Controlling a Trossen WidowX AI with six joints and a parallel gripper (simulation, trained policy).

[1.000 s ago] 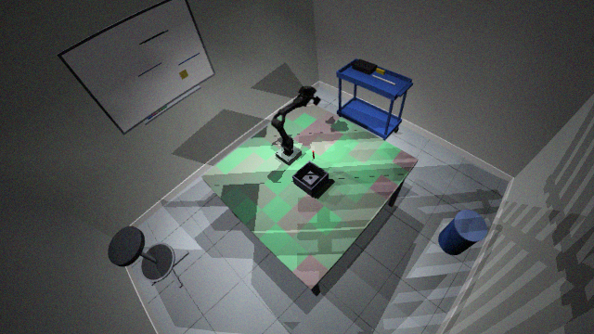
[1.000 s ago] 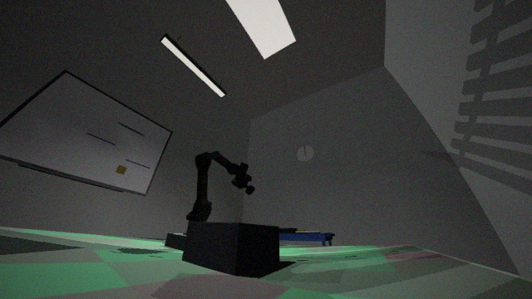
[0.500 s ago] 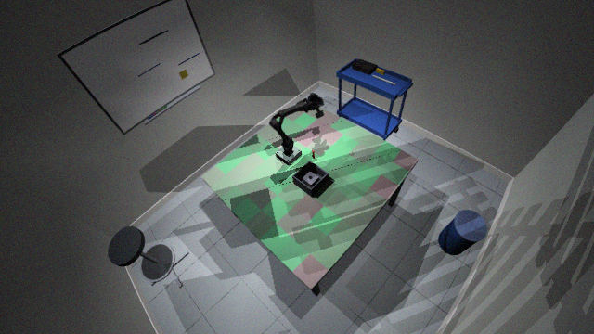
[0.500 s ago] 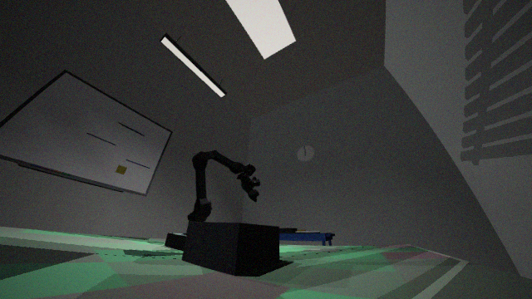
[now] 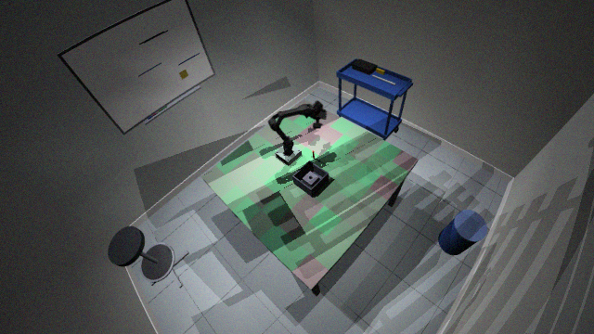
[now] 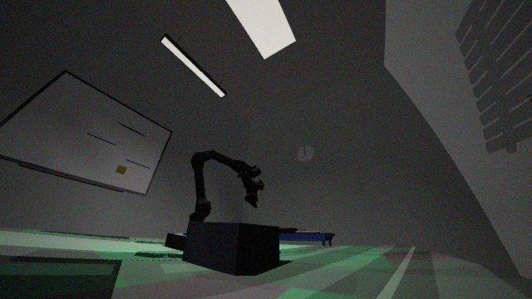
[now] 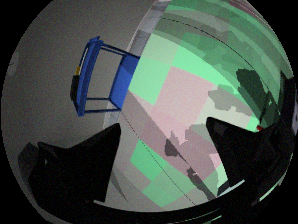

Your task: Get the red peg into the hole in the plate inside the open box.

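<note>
The red peg is 210 mm to the right of my gripper tip, 200 mm below it and 50 mm ahead of it. From my gripper tip the other things lie so: dark box 410 mm to the right, 210 mm below, 190 mm ahead; then pale plate 410 mm to the right, 190 mm below, 190 mm ahead.
</note>
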